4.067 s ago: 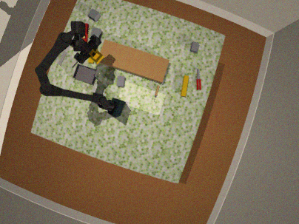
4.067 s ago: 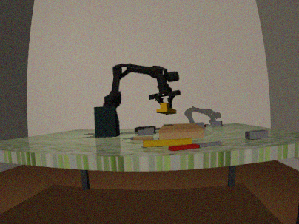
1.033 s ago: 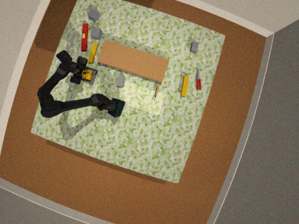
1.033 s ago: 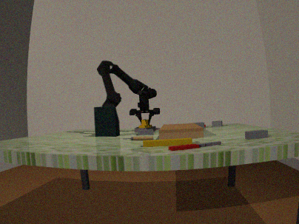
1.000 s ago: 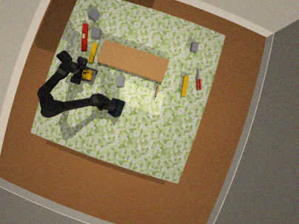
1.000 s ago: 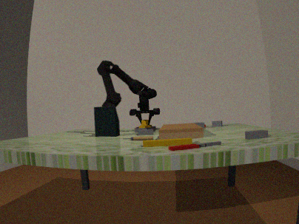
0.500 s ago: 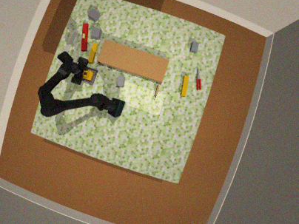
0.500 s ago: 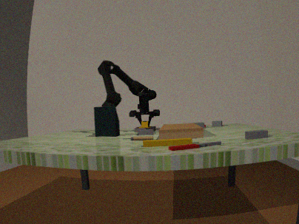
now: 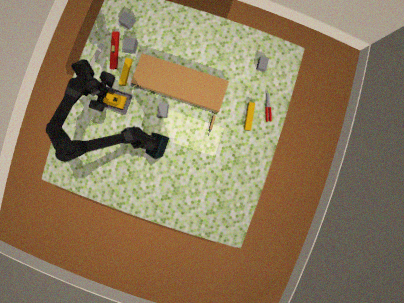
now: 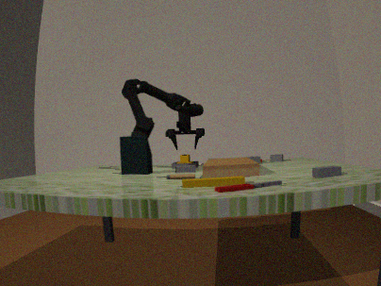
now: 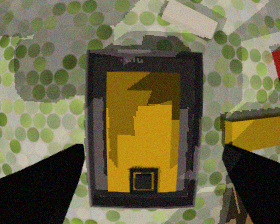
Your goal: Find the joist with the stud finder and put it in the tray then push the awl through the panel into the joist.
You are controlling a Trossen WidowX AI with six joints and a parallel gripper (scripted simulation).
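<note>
My gripper tip is 1 cm past the indicator light, 3 cm to the left of it and 2 cm above it. Round my gripper tip: yellow stud finder (1 cm behind, 2 cm to the right, 4 cm below); then grey tray (1 cm behind, 7 cm below); then red level (28 cm ahead, 11 cm to the left, 7 cm below).
</note>
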